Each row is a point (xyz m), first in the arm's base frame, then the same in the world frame.
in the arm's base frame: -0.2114 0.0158 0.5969
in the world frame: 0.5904 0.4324 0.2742
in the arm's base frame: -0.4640 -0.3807 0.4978
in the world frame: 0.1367 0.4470 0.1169
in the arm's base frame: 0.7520 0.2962 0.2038
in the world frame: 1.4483 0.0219 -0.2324
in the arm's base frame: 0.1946 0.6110 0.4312
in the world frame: 1.3228 0.5154 0.2172
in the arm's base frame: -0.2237 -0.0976 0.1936
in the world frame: 0.5391 0.5409 -0.1273
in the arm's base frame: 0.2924 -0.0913 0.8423
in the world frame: 0.7921 -0.0976 0.3369
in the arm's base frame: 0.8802 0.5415 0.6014
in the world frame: 1.6746 -0.0999 0.1783
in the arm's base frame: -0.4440 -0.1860 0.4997
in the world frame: 0.3002 0.5358 0.1776
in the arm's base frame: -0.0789 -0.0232 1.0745
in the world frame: 0.5895 0.1231 0.6635
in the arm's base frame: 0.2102 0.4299 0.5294
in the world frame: 1.1809 0.3676 0.2434
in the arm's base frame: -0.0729 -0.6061 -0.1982
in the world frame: 0.2804 0.3114 -0.6888
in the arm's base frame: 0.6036 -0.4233 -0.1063
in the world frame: 0.8313 -0.1306 -0.7139
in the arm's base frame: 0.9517 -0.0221 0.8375
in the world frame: 1.2547 -0.5494 0.1907
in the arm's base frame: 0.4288 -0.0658 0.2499
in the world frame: 0.9617 0.0499 -0.2285
